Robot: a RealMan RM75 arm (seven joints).
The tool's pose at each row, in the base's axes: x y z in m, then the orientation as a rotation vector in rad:
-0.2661, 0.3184, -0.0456, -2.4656, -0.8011, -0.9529
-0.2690, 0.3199, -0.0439, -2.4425, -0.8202, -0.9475
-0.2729, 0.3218, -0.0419, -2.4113, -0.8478, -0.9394
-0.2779, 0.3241, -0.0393, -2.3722, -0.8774, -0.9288
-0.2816, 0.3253, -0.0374, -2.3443, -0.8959, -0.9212
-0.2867, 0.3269, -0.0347, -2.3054, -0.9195, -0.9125
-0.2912, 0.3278, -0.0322, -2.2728, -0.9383, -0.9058
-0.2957, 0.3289, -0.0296, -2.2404, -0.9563, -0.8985
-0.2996, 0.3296, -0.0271, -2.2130, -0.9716, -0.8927
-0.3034, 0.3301, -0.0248, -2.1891, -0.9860, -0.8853
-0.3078, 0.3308, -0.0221, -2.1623, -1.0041, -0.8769
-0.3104, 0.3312, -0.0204, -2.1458, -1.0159, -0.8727
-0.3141, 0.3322, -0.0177, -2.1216, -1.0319, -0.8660
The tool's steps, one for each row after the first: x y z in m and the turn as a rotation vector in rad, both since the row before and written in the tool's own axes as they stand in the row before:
0.0000, -0.0032, -0.0018, 0.0218, 0.0039, -0.0109
-0.0002, -0.0042, -0.0022, 0.0297, 0.0043, -0.0162
-0.0002, -0.0054, -0.0028, 0.0371, 0.0061, -0.0172
-0.0003, -0.0037, -0.0022, 0.0263, 0.0048, -0.0107
-0.0003, -0.0052, -0.0030, 0.0356, 0.0082, -0.0143
-0.0003, -0.0044, -0.0029, 0.0294, 0.0073, -0.0118
-0.0001, -0.0046, -0.0027, 0.0294, 0.0070, -0.0114
0.0001, -0.0039, -0.0025, 0.0246, 0.0060, -0.0101
0.0000, -0.0038, -0.0024, 0.0225, 0.0036, -0.0090
0.0001, -0.0045, -0.0026, 0.0252, 0.0032, -0.0117
0.0002, -0.0027, -0.0016, 0.0149, 0.0022, -0.0081
0.0007, -0.0042, -0.0020, 0.0221, 0.0033, -0.0109

